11 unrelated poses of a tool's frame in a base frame.
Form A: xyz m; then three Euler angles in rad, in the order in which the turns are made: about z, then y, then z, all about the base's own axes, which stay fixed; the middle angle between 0 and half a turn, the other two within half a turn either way.
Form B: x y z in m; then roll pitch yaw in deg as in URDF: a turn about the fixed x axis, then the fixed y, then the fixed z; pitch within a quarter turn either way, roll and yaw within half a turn. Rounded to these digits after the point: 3 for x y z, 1 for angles.
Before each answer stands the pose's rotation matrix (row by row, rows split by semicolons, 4 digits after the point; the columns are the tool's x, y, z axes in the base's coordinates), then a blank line. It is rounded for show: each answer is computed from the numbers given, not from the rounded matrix.
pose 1, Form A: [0.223, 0.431, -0.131, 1.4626, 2.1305, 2.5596]
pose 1, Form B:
-0.4986 -0.5003 -0.7079; -0.8620 0.1999 0.4658; -0.0915 0.8425 -0.5309

[0.223, 0.431, -0.131, 122.2, 5.3, -120.0]
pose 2, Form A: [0.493, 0.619, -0.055, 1.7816, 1.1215, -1.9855]
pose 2, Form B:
0.9316 -0.0204 -0.3629; -0.3108 0.4730 -0.8244; 0.1885 0.8808 0.4343

[0.493, 0.619, -0.055, 63.8, -10.9, -18.5]
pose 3, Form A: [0.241, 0.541, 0.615, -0.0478, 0.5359, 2.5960]
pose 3, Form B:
-0.7093 -0.5535 -0.4365; 0.4865 -0.8325 0.2650; -0.5100 -0.0244 0.8598

[0.241, 0.541, 0.615, -1.6, 30.7, 145.6]
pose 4, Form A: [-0.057, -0.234, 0.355, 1.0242, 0.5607, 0.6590]
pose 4, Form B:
-0.1751 -0.8903 0.4204; 0.9450 -0.0321 0.3256; -0.2764 0.4543 0.8469

[-0.057, -0.234, 0.355, 28.2, 16.0, 100.5]
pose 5, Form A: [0.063, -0.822, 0.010, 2.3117, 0.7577, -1.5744]
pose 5, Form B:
0.7396 -0.6730 -0.0025; 0.4876 0.5384 -0.6872; 0.4639 0.5071 0.7264

[0.063, -0.822, 0.010, 34.9, -27.6, 33.4]
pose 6, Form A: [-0.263, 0.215, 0.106, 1.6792, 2.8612, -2.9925]
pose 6, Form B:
0.0449 -0.9608 -0.2737; -0.9985 -0.0349 -0.0411; 0.0299 0.2751 -0.9609

[-0.263, 0.215, 0.106, 164.0, -1.7, -87.4]
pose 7, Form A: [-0.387, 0.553, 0.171, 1.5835, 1.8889, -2.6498]
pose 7, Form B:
0.4687 -0.2817 -0.8373; -0.8833 -0.1365 -0.4485; 0.0121 0.9498 -0.3128

[-0.387, 0.553, 0.171, 108.2, -0.7, -62.1]
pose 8, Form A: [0.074, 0.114, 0.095, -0.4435, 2.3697, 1.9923]
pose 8, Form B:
0.6564 -0.6984 -0.2854; -0.4151 -0.6501 0.6364; -0.6300 -0.2993 -0.7166

[0.074, 0.114, 0.095, -157.3, 39.1, -32.3]
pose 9, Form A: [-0.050, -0.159, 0.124, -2.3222, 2.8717, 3.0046]
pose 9, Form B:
-0.5520 0.7909 -0.2641; 0.8137 0.5801 0.0364; 0.1820 -0.1948 -0.9638

[-0.050, -0.159, 0.124, -168.6, -10.5, 124.2]
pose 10, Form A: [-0.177, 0.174, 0.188, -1.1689, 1.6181, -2.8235]
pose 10, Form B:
-0.2703 0.1637 -0.9488; 0.8799 -0.3579 -0.3124; -0.3907 -0.9193 -0.0473

[-0.177, 0.174, 0.188, -92.9, 23.0, 107.1]
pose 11, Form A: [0.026, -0.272, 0.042, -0.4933, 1.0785, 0.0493]
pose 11, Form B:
0.4391 0.1801 0.8802; -0.4524 0.8907 0.0434; -0.7762 -0.4173 0.4727

[0.026, -0.272, 0.042, -41.4, 50.9, -45.9]
